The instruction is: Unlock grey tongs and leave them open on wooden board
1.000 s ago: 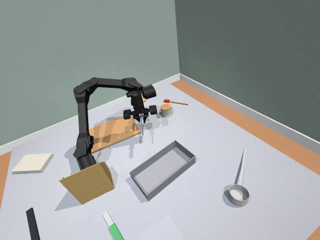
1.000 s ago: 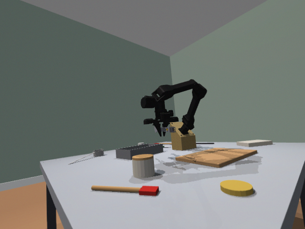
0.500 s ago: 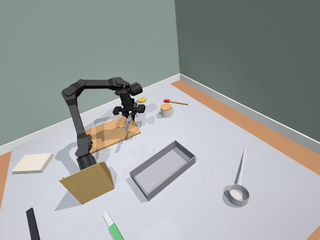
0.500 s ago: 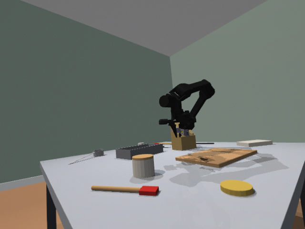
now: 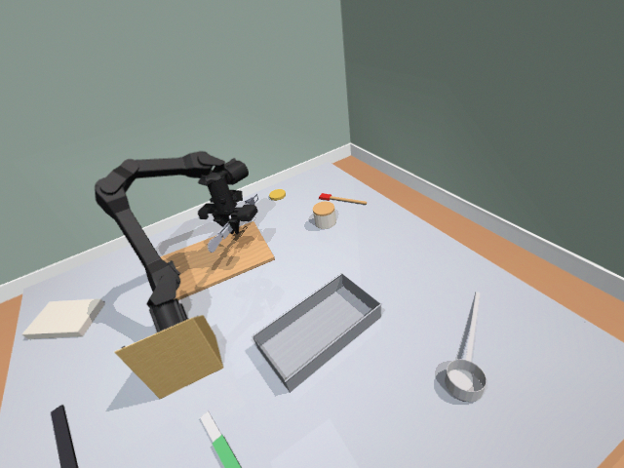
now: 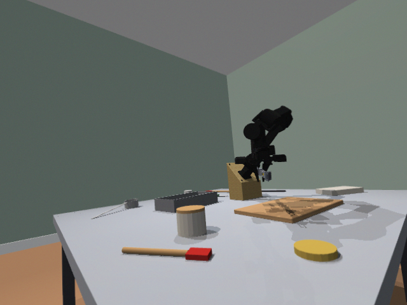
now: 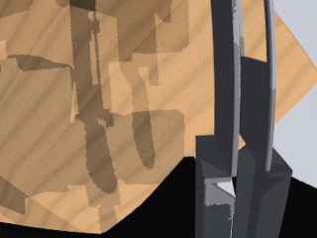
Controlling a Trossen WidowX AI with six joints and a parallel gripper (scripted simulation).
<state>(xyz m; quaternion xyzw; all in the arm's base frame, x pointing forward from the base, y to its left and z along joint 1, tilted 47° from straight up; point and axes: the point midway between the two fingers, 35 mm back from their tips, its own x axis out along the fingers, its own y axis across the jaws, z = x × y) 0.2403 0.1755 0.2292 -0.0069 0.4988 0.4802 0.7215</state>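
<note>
The wooden board lies 100 mm below my gripper tip, 90 mm behind it and 50 mm to the left of it. Also, from my gripper tip: yellow lock piece: 60 mm to the left, 60 mm ahead, 30 mm above; then lidded canister: 330 mm ahead, 80 mm below; then yellow disc: 290 mm to the left, 250 mm ahead, 100 mm below.
</note>
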